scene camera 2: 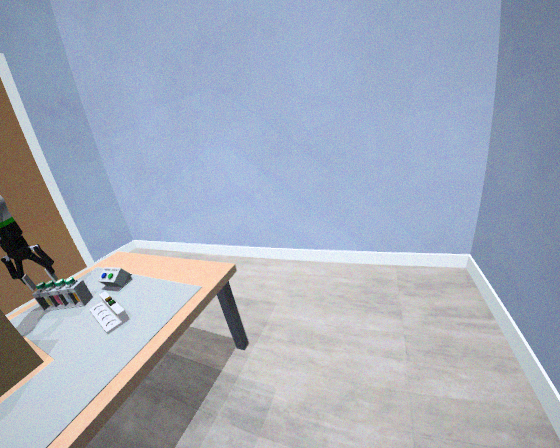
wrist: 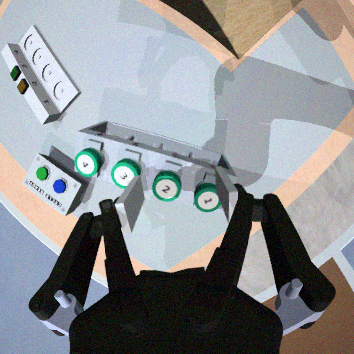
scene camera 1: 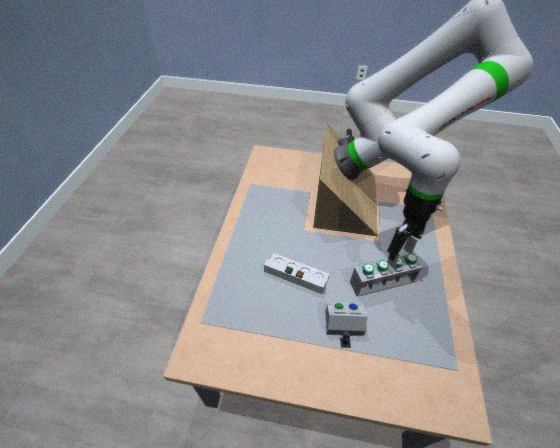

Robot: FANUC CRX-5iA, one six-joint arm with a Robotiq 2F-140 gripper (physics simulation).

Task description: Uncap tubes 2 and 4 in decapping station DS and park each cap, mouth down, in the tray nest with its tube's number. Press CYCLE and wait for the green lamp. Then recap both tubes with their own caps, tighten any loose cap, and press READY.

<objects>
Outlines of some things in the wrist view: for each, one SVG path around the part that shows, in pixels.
My gripper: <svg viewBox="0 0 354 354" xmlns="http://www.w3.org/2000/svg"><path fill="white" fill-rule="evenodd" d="M335 288L311 262L278 196L274 193L265 193L262 198L253 198L253 194L247 193L241 184L232 183L221 166L214 166L216 193L228 225L219 247L214 249L205 271L204 266L173 272L155 269L139 270L139 274L135 275L122 231L123 233L132 232L144 201L140 175L134 175L120 196L117 196L113 201L110 198L106 198L98 202L101 214L93 215L91 211L88 211L79 216L48 278L30 298L28 308L56 335L68 336L69 354L279 354L282 336L298 327L303 329L310 327L334 298ZM103 236L106 258L104 259L108 293L83 310L101 236ZM252 221L260 221L277 290L277 296L274 301L275 311L272 311L236 287Z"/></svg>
A cap 2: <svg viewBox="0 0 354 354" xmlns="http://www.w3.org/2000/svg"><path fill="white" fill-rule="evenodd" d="M164 170L156 174L151 189L156 198L162 201L171 201L180 194L181 180L176 173Z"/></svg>
</objects>
